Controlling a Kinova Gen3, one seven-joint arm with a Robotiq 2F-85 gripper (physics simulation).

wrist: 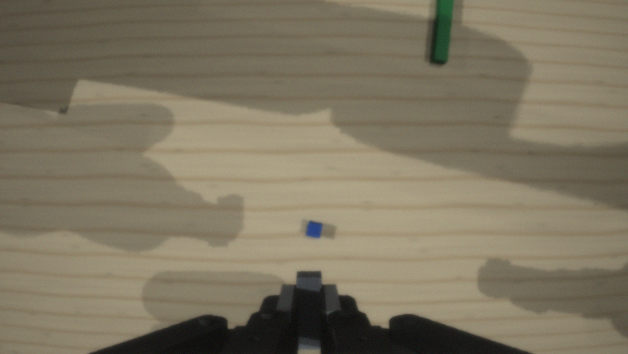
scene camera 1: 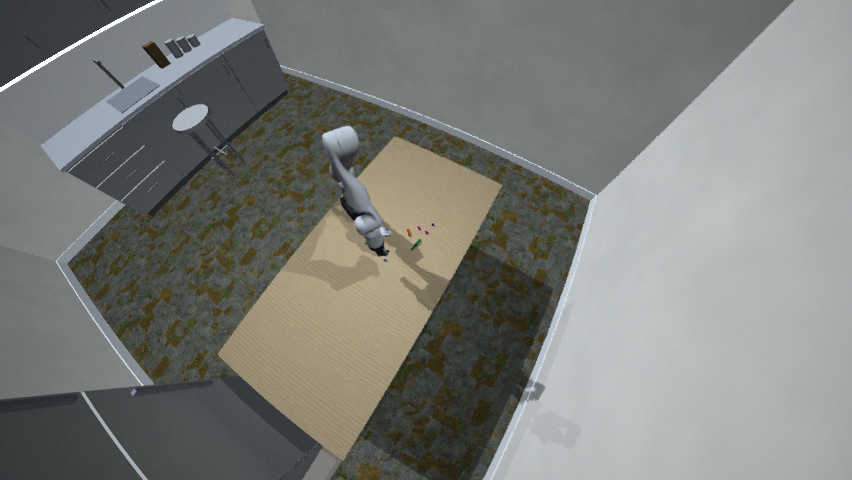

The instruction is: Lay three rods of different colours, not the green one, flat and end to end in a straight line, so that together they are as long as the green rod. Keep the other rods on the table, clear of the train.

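Frame: origin at the arm's base, x ahead, y left, z up, level; centimetres.
Seen in the pictures: gripper, fingertip midpoint: [wrist: 309,306] [scene camera 1: 379,254].
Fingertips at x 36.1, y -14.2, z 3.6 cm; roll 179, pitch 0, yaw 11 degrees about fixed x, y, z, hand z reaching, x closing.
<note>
A point is followed by its place in that frame.
My gripper [scene camera 1: 385,253] @(y -14.1, x 36.1, z 3.6 cm) [wrist: 309,306] @(y -14.1, x 36.1, z 3.6 cm) is shut on a dark grey rod [wrist: 309,281] @(y -12.8, x 35.9, z 4.6 cm), held above the table. A small blue rod [scene camera 1: 385,259] @(y -12.3, x 36.2, z -8.3 cm) [wrist: 314,229] @(y -12.5, x 36.1, z -8.3 cm) lies on the table just ahead of the fingers in the wrist view. The long green rod [scene camera 1: 416,244] @(y 5.7, x 43.0, z -8.5 cm) [wrist: 442,37] @(y 3.2, x 42.9, z -8.4 cm) lies flat; in the wrist view one end shows at the upper right. In the scene view an orange rod [scene camera 1: 409,232] @(y 8.6, x 35.1, z -8.3 cm), a magenta rod [scene camera 1: 419,227] @(y 14.9, x 37.3, z -8.4 cm), a second magenta rod [scene camera 1: 426,232] @(y 15.1, x 42.4, z -8.5 cm) and another small blue rod [scene camera 1: 432,224] @(y 21.5, x 41.6, z -8.6 cm) lie apart on the far side of the gripper. The held rod is too small to make out there.
The wooden table top [scene camera 1: 333,321] @(y -54.7, x 39.0, z -9.4 cm) carries the arm [scene camera 1: 357,193] @(y -12.1, x 32.7, z 51.1 cm) and its shadows. A stool [scene camera 1: 190,118] and a kitchen counter [scene camera 1: 205,50] stand off to the left, beyond the table. A dark cabinet [scene camera 1: 196,429] is near the table's lower left end.
</note>
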